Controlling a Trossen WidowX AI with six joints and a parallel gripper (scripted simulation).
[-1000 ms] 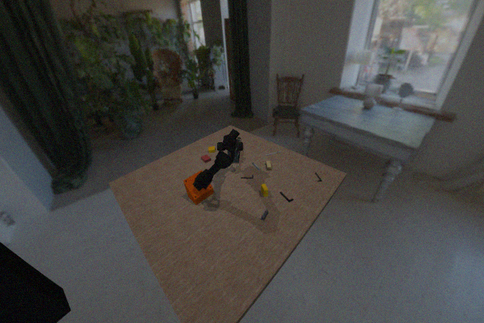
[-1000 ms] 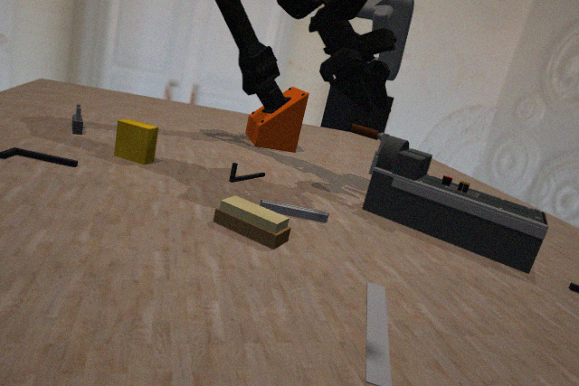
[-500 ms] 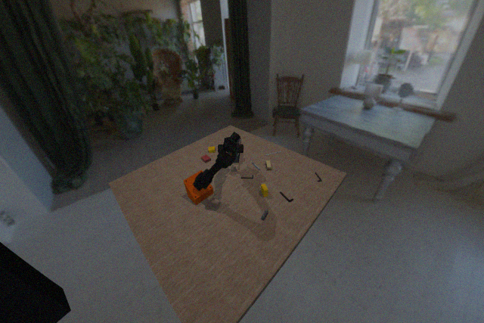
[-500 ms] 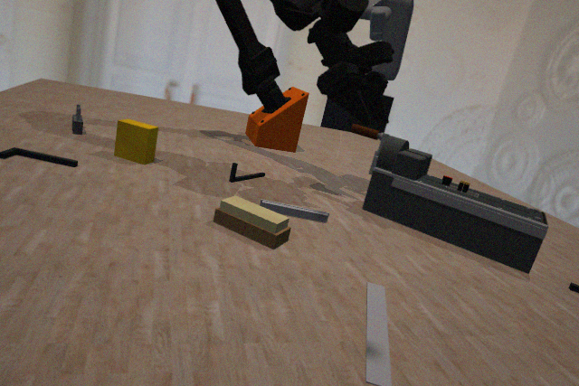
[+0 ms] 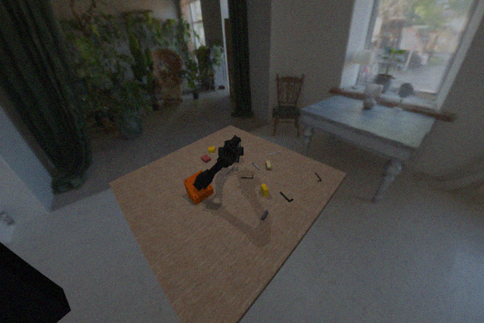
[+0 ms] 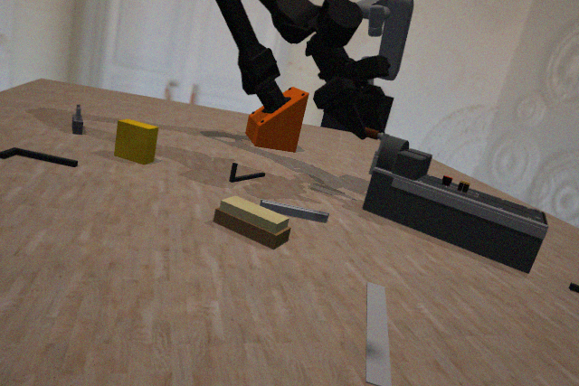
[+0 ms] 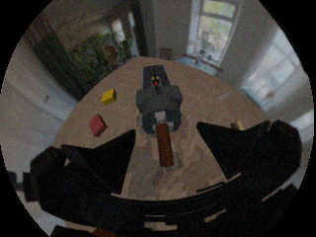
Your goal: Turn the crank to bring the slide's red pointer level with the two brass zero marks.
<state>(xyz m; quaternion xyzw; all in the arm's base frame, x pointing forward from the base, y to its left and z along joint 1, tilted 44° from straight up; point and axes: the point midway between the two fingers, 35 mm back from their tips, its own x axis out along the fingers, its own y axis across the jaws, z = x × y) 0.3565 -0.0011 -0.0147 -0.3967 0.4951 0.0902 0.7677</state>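
Right now the brown crank handle is 20 mm behind my gripper tip and 10 mm to the right of it. Also, from my gripper tip: red pointer: 110 mm ahead, 80 mm to the left, 30 mm below; then red block: 250 mm to the left, 100 mm below, 70 mm behind; then grey bar: 170 mm to the right, 110 mm below, 80 mm ahead.
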